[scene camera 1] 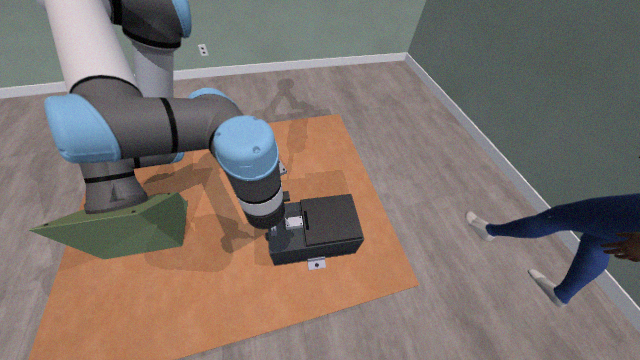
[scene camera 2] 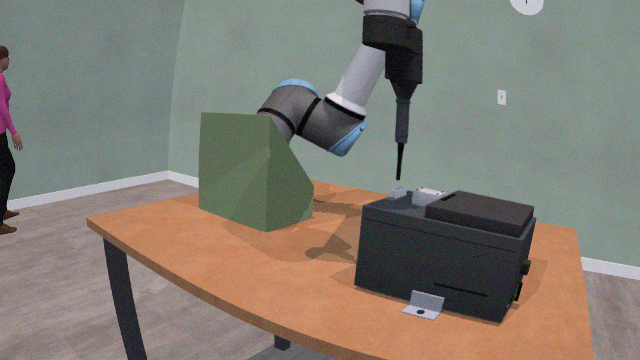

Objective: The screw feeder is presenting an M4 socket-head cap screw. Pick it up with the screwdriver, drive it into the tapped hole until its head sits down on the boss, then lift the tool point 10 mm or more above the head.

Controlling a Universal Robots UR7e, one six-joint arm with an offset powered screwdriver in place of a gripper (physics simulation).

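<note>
The screwdriver (scene camera 2: 398, 178) points down in scene camera 2, its thin bit a little above the small light pick-up block (scene camera 2: 398, 192) (scene camera 1: 273, 231) on the feeder. No screw shows on the bit tip, which looks bare. In scene camera 1 the wrist hides the screwdriver. The dark screw feeder (scene camera 1: 332, 220) (scene camera 2: 435, 255) stands on the table. A screw in it is too small to make out. A corner of the grey metal part (scene camera 1: 283, 170) shows behind the wrist in scene camera 1. Its boss and tapped hole are hidden, and the part does not show in scene camera 2.
A green angled block (scene camera 1: 145, 230) (scene camera 2: 235, 170) stands at the arm's base on the orange-brown table (scene camera 1: 320, 310) (scene camera 2: 225, 280). A small metal bracket (scene camera 1: 316, 264) (scene camera 2: 424, 306) sits at the feeder's side. A person (scene camera 1: 585, 220) (scene camera 2: 5, 130) stands off the table in each view.
</note>
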